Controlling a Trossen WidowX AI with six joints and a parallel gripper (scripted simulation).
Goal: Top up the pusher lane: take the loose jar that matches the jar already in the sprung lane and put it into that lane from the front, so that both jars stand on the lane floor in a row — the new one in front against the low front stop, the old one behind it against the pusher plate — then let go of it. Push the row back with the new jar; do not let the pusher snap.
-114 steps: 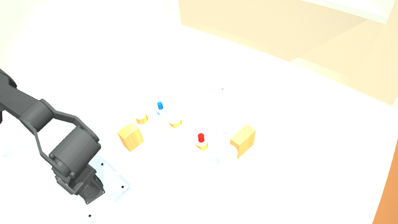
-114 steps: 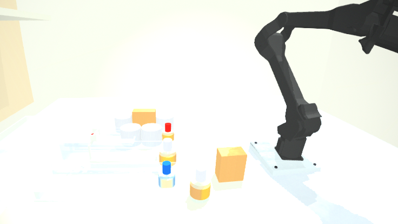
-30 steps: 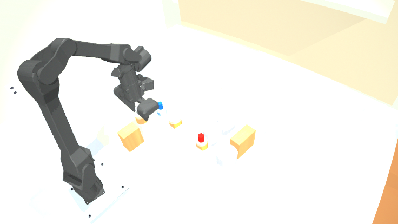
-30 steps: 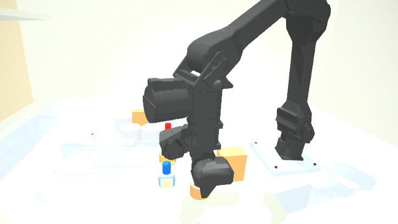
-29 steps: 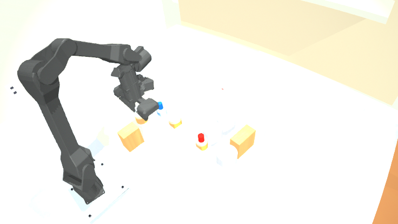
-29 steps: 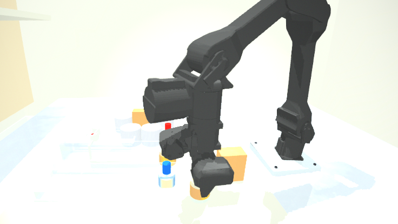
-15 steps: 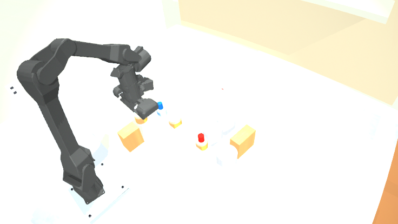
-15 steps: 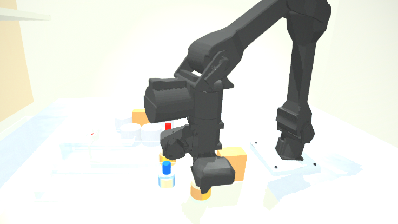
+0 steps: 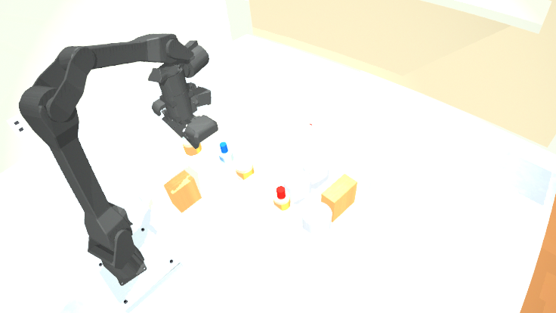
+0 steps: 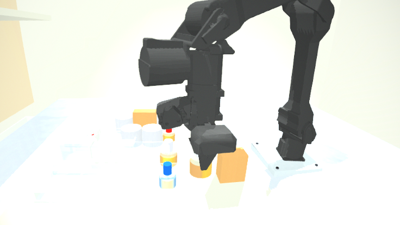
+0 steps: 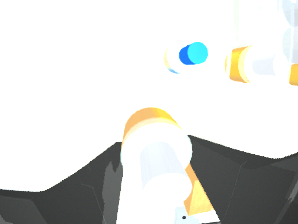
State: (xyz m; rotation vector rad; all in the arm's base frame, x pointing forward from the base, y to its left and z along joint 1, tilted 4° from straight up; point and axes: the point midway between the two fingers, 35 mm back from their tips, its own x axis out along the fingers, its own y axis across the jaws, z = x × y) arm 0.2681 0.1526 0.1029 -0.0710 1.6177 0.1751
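The blue-capped jar is 7 cm ahead of my gripper tip, 5 cm below it and 3 cm to the right of it. Also, from my gripper tip: see-through lane (23 cm ahead, 12 cm to the right, 7 cm below).
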